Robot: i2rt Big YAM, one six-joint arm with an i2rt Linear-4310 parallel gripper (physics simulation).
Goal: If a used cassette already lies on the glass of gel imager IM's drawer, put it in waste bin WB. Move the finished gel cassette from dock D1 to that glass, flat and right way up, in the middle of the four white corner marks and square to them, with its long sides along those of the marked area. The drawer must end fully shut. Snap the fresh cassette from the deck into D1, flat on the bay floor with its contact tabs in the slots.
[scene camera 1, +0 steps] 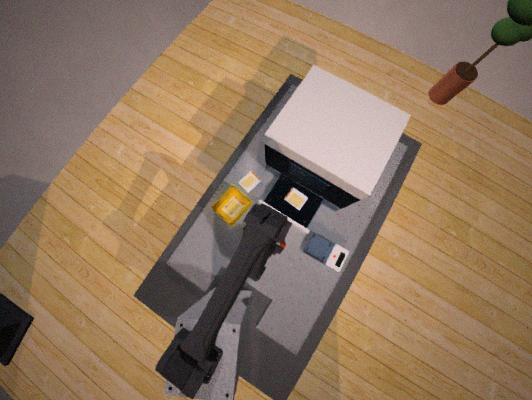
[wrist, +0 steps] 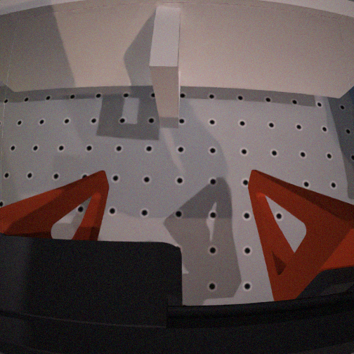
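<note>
The drawer (scene camera 1: 301,227) of imager IM (scene camera 1: 337,125) stands open. A cassette (scene camera 1: 296,199) with a pale yellow gel lies on its dark glass; the corner marks are too small to tell. Another cassette (scene camera 1: 233,206) lies in yellow waste bin WB (scene camera 1: 218,206). The fresh cassette (scene camera 1: 249,181) lies on the deck beside the bin. Dock D1 (scene camera 1: 320,246) shows a blue-grey bay without a cassette. My gripper (wrist: 177,178) is open and empty, in front of the drawer's pale front panel (wrist: 260,55) with its protruding handle (wrist: 165,47). The arm mostly hides the fingers in the scene view.
The dock's white end (scene camera 1: 338,258) has a dark display. The perforated grey deck (wrist: 212,135) lies below the fingers. The arm (scene camera 1: 227,290) reaches over the deck between bin and dock. A reddish plant pot (scene camera 1: 449,87) stands far off at the upper right.
</note>
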